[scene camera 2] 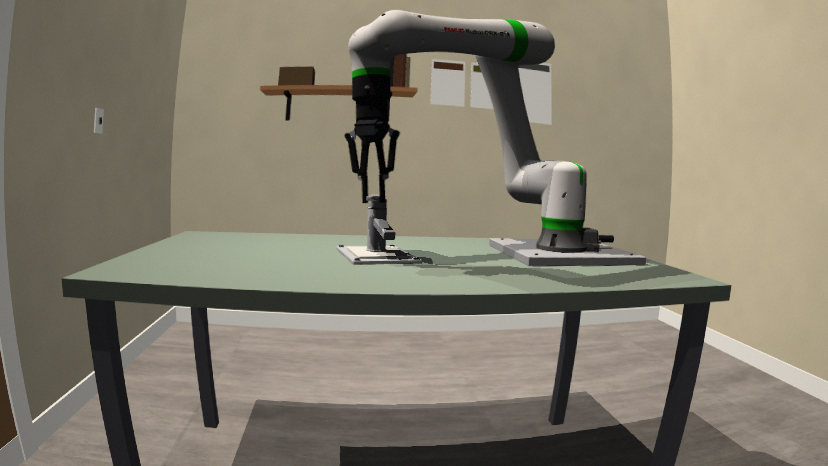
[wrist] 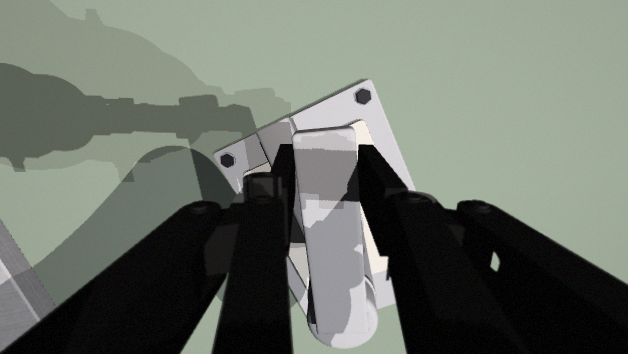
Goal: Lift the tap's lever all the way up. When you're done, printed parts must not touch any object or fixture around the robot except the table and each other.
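Places are measured from the arm's base along level axes (x right, y down, z ahead), in metres.
Pixels of known places: gripper, between the fingertips: (scene camera 2: 374, 202) (wrist: 326, 168); arm's base, origin of its link: (scene camera 2: 561, 248).
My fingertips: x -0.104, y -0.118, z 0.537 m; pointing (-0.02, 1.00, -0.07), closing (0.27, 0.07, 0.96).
Ahead of a thing's pixels: the offset from my fingertips to its top centre. "spot": to the spot under its first point. Level surfaces: height alone.
The grey tap @[spot: dx +0.077, dy +0.099, dz -0.011 m] (scene camera 2: 375, 240) stands upright on its pale base plate @[spot: dx +0.047, dy +0.134, dz +0.049 m] (scene camera 2: 351, 255) (wrist: 345, 106). Its spout @[dx +0.032, dy +0.043, dz -0.028 m] (scene camera 2: 383, 227) slants down toward the right in the scene view. The tap's lever @[dx +0.039, dy -0.014, dz -0.006 m] (wrist: 334, 240) is a long grey bar on top of the body; in the wrist view it runs from the rounded top of the body, near the bottom edge, up to its free end. My gripper (scene camera 2: 373, 199) (wrist: 326, 168) points straight down and is shut on the lever, with one black finger on each side near the free end. The fingers hide parts of the base plate in the wrist view.
The green table @[dy +0.142 m] (scene camera 2: 260, 263) (wrist: 510, 110) carries the tap's plate. The robot's grey mounting plate (scene camera 2: 585, 261) (wrist: 15, 300) lies to the right in the scene view. A wooden wall shelf (scene camera 2: 324, 90) with a box (scene camera 2: 296, 75) hangs behind the arm.
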